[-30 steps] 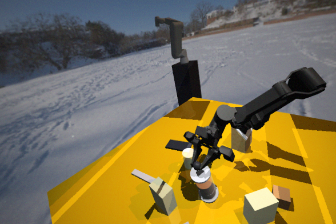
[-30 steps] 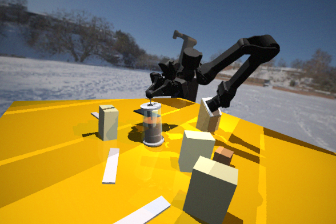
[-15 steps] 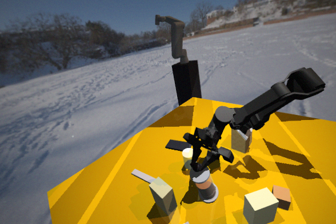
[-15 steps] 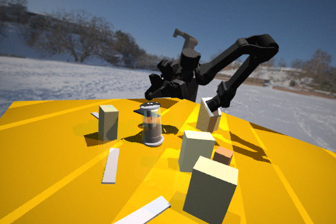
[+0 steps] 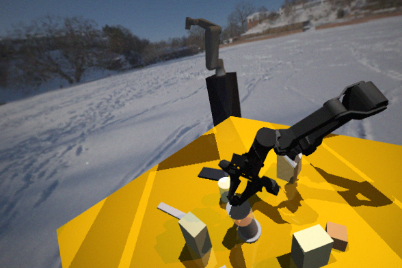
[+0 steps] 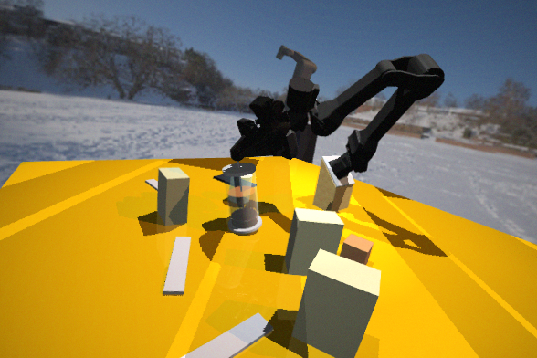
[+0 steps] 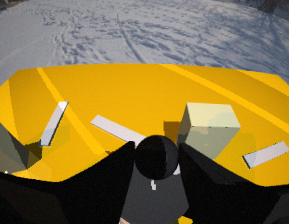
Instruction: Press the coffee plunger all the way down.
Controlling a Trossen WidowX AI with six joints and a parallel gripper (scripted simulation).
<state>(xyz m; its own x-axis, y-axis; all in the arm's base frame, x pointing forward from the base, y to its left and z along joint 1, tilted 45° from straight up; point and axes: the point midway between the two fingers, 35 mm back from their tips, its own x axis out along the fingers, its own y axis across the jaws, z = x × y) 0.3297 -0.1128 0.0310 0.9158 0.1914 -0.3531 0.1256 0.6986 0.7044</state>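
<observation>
The glass coffee press is 90 mm below my gripper tip and 30 mm behind it. Round my gripper tip: brown box 250 mm to the left, 150 mm below, 130 mm behind.
</observation>
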